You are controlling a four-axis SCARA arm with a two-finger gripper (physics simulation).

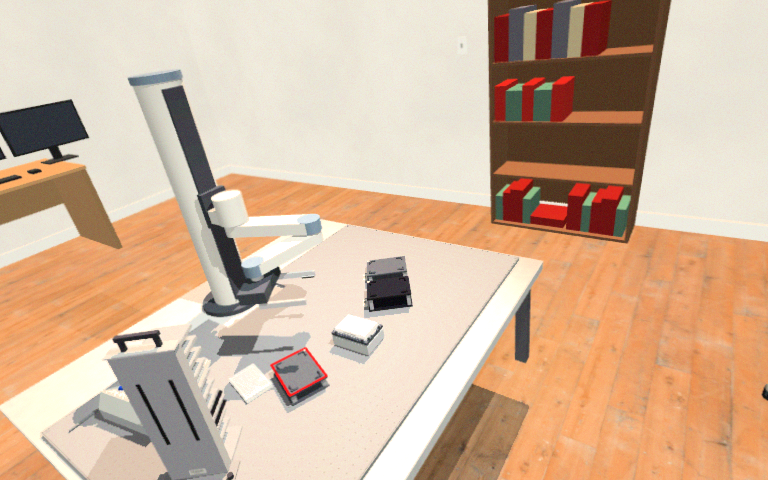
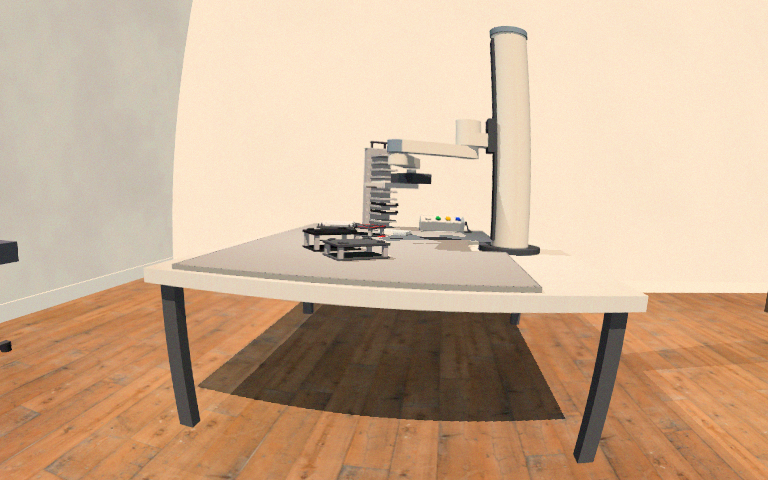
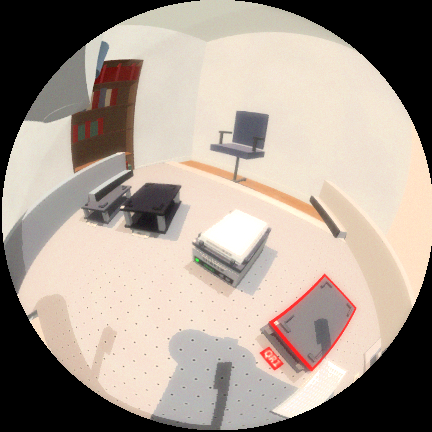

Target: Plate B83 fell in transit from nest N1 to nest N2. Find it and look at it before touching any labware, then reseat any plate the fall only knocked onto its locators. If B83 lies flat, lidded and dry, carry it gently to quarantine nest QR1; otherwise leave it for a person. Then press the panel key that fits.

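Pixels of known places: gripper, fingertip midpoint: (image 1: 310, 286) (image 2: 373, 185) (image 3: 221, 169); arm's base, link origin: (image 1: 234, 298) (image 2: 509, 250).
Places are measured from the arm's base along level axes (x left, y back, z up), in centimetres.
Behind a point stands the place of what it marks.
Observation:
My gripper (image 1: 309, 288) @[x -3.4, y -53.5, z 22.6 cm] (image 3: 221, 169) @[x -3.4, y -53.5, z 22.6 cm] is open and empty, high above the mat. A flat white plate (image 1: 250, 383) @[x -31.1, y -48.4, z 2.9 cm] (image 3: 312, 392) lies on the mat against QR1's near side; no label on it can be read, and I cannot tell whether it is lidded or dry. Nest QR1 (image 1: 300, 371) @[x -21.8, y -61.5, z 5.3 cm] (image 3: 327, 307) @[x -22.1, y -62.7, z 5.3 cm] has a red rim and a bare grey top. A white plate (image 1: 357, 326) @[x 0.2, y -67.2, z 8.2 cm] (image 3: 237, 235) @[x -0.6, y -64.5, z 8.2 cm] rests on the shaker (image 1: 355, 342) @[x -4.3, y -69.5, z 6.3 cm] (image 3: 215, 266) @[x -0.5, y -59.2, z 4.2 cm]; its exact seating is unclear. The black nest (image 1: 387, 287) @[x 24.5, y -62.7, z 7.1 cm] (image 3: 155, 197) @[x 22.7, y -62.5, z 7.1 cm] and the grey nest (image 1: 386, 266) @[x 38.8, y -52.4, z 5.8 cm] (image 3: 114, 196) @[x 35.3, y -54.2, z 5.8 cm] hold no plate; their labels are unreadable.
A tall slotted rack (image 1: 169, 407) @[x -57.1, y -61.0, z 25.7 cm] (image 2: 368, 186) stands at the table end beyond QR1. The key panel (image 1: 121, 410) @[x -57.8, y -25.8, z 6.9 cm] (image 2: 441, 225) @[x -50.9, y -26.6, z 4.5 cm] beside it shows green, yellow and blue keys. The arm's column (image 1: 181, 186) @[x -6.7, y -3.4, z 53.3 cm] (image 2: 511, 141) @[x 7.3, y -1.6, z 41.3 cm] stands along the table's side.

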